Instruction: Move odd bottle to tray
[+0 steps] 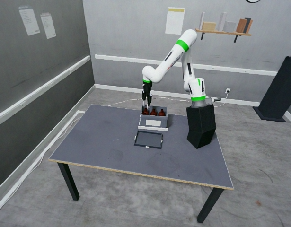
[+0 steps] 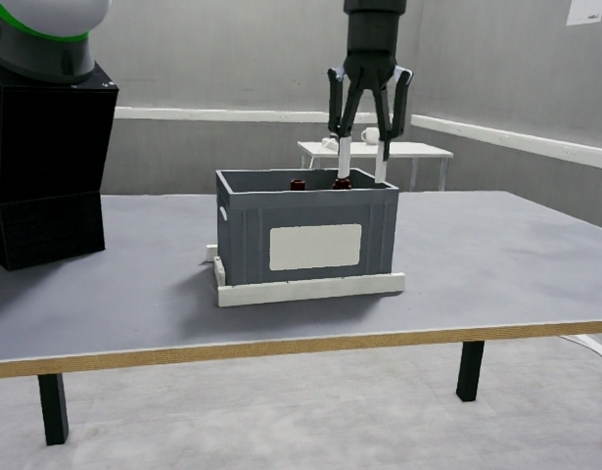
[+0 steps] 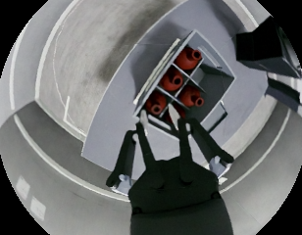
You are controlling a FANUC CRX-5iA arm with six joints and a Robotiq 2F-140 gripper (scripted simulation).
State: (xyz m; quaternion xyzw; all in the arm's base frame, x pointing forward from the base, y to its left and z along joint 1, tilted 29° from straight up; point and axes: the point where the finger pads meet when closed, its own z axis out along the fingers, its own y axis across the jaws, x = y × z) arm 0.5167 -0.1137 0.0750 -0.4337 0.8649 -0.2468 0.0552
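Now: hand 130 mm above the grey crate, 90 mm past it and 40 mm to the right of it. Also, from my hand: dark tray: 300 mm to the left, 200 mm below, 80 mm behind.
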